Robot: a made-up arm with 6 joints.
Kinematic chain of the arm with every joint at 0, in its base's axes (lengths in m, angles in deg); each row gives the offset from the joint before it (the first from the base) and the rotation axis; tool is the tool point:
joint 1: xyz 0 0 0.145 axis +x
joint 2: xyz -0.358 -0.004 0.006 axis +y
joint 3: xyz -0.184 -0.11 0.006 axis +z
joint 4: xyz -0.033 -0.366 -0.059 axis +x
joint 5: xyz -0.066 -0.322 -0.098 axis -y
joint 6: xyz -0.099 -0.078 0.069 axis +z
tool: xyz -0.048 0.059 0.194
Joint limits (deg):
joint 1: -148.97..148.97
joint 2: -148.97..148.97
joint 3: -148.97..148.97
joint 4: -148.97..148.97
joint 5: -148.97..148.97
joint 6: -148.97..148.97
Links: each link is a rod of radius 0.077 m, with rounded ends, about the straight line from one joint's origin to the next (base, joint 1, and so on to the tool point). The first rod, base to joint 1, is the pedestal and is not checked.
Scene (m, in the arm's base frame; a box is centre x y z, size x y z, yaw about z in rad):
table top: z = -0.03
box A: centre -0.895 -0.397 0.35 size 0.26 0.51 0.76 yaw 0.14
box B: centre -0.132 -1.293 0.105 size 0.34 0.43 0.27 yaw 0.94
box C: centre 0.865 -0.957 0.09 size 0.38 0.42 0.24 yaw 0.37
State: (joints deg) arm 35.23 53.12 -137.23 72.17 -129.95 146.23
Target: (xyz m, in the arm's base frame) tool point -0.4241 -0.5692 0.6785
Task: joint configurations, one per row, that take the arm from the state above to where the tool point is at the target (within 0.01 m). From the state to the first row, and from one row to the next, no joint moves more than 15 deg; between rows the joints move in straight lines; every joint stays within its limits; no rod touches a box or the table.
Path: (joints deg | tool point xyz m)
1: 21.81 58.98 -130.10 62.09 -122.12 146.66 | -1.1562 -0.0610 0.4104
2: 8.40 64.84 -122.97 52.01 -114.30 147.08 | -1.1337 -0.0273 0.6184
3: -5.02 70.70 -115.84 41.94 -106.47 147.51 | -1.0520 0.0725 0.8132
4: -18.43 76.56 -108.70 31.86 -98.64 147.94 | -0.9136 0.2284 0.9591
5: -18.58 86.52 -98.66 27.56 -95.23 148.28 | -0.7189 0.1474 1.1071
6: -18.73 96.47 -88.61 23.26 -91.83 148.63 | -0.5034 0.0384 1.1923
7: -18.88 106.43 -78.57 18.96 -88.42 148.97 | -0.2904 -0.0942 1.2098
8: -6.04 111.20 -89.31 30.45 -94.86 148.01 | -0.3164 -0.1869 1.1706
9: 6.80 115.98 -100.05 41.94 -101.30 147.05 | -0.3447 -0.2846 1.1007
10: 19.64 120.75 -110.79 53.43 -107.73 146.09 | -0.3758 -0.3860 0.9972
11: 32.48 125.53 -121.54 64.92 -114.17 145.12 | -0.4049 -0.4850 0.8569
12: 45.33 130.30 -132.28 76.41 -120.61 144.16 | -0.4241 -0.5692 0.6785

